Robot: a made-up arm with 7 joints. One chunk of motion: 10 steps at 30 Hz.
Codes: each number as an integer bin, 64 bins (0 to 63) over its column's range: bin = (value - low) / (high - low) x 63, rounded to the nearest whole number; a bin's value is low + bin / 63 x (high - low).
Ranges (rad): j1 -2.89..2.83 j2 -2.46..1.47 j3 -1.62..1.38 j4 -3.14..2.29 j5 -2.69..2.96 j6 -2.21..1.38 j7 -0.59..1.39
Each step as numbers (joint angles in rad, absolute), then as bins.
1 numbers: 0.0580 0.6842 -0.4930 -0.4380 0.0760 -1.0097 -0.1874
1 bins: 32 50 24 31 31 21 13
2 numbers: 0.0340 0.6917 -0.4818 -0.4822 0.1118 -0.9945 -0.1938
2 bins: 32 51 24 31 31 21 13
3 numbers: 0.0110 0.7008 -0.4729 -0.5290 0.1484 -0.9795 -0.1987
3 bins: 32 51 24 30 32 22 12
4 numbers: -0.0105 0.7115 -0.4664 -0.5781 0.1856 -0.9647 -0.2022
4 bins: 32 51 24 30 32 22 12
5 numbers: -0.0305 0.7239 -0.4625 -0.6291 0.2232 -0.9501 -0.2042
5 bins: 31 51 24 29 32 22 12
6 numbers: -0.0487 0.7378 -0.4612 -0.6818 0.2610 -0.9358 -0.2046
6 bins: 31 51 24 29 33 22 12
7 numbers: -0.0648 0.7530 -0.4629 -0.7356 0.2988 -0.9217 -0.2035
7 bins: 31 52 24 28 33 23 12
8 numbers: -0.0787 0.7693 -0.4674 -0.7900 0.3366 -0.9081 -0.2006
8 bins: 31 52 24 27 34 23 12
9 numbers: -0.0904 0.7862 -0.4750 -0.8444 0.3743 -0.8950 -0.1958
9 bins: 31 52 24 27 34 23 13
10 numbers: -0.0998 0.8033 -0.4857 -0.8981 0.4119 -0.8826 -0.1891
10 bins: 31 52 24 26 35 23 13
